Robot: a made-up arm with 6 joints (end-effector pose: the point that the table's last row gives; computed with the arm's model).
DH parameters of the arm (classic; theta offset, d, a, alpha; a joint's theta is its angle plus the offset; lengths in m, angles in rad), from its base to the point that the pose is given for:
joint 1: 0 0.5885 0 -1.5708
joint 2: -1.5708 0 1.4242 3.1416
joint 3: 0 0 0 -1.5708
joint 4: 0 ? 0 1.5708
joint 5: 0 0.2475 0 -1.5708
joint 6: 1.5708 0 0 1.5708
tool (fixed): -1.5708 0 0 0
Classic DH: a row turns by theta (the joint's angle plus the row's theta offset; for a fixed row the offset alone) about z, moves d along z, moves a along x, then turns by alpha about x.
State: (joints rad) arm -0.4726 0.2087 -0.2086 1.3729 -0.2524 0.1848
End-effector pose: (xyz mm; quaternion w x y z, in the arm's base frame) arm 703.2 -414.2 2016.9 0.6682 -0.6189 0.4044 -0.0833
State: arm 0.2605 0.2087 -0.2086 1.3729 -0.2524 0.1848
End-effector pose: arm 799.7 162.8 2016.9 0.6537 -0.7227 0.1557 0.1617
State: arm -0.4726 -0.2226 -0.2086 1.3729 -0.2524 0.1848
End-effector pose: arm 105.1 -108.4 2226.7 0.6695 -0.6538 0.2596 -0.2387
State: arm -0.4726 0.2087 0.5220 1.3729 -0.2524 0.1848
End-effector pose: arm 564.3 -343.1 2354.7 0.6521 -0.6602 0.1516 -0.3404
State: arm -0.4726 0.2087 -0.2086 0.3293 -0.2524 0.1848
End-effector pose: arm 560.1 -549.4 1868.2 0.8974 -0.1664 0.3708 -0.1715
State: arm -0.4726 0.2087 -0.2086 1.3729 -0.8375 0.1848
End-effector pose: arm 703.2 -414.2 2016.9 0.5296 -0.5475 0.6095 -0.2198
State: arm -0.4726 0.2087 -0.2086 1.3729 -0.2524 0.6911
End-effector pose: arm 703.2 -414.2 2016.9 0.4919 -0.7665 0.4124 0.0206
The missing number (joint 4, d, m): -0.4608
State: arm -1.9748 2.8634 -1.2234 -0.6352 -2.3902 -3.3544
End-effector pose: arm -277.7 -142.7 -321.4 0.0392 -0.7163 0.6800 0.1516
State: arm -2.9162 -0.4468 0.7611 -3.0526 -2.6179 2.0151
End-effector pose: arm 475.4 -143.9 2295.9 0.4937 -0.7987 0.1185 0.3228
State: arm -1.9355 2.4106 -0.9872 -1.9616 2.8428 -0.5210
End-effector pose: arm -112.7 -559.6 -133.7 0.3682 -0.2596 0.6286 -0.6340
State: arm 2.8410 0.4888 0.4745 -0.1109 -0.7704 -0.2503
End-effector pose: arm -1005.7 569.3 1811.9 0.1631 -0.3521 0.2215 0.8946
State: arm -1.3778 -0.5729 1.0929 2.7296 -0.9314 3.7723
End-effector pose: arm 47.2 940.9 2234.6 0.0973 -0.5072 -0.7730 -0.3685
